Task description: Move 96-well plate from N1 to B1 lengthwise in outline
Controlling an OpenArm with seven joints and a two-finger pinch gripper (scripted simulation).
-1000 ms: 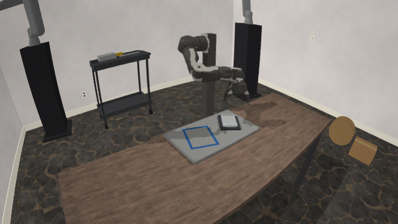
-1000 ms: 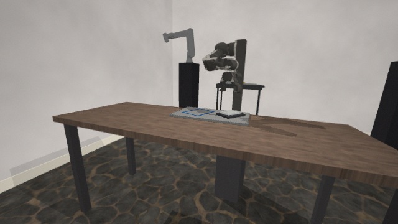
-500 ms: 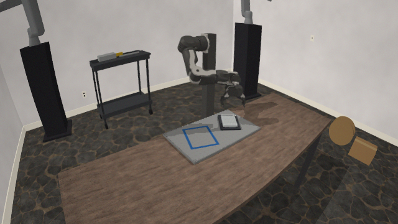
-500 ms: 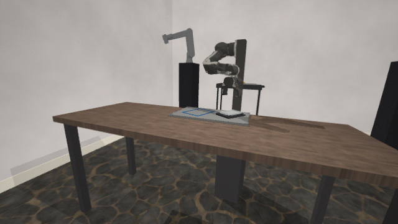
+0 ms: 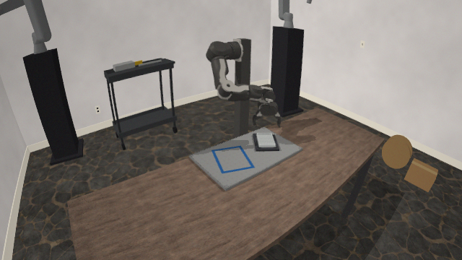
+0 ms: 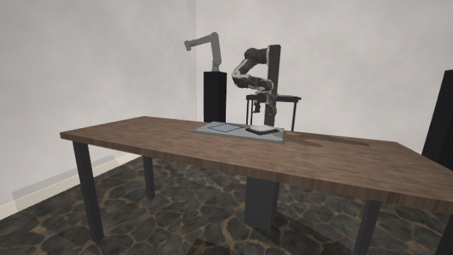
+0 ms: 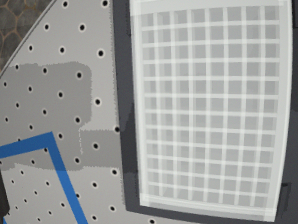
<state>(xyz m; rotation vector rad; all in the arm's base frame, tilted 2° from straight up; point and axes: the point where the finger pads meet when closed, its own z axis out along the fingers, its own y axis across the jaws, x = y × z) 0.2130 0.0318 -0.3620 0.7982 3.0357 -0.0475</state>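
The white 96-well plate is 8 cm below my hand. Also, from my hand: black plate nest: 9 cm below.
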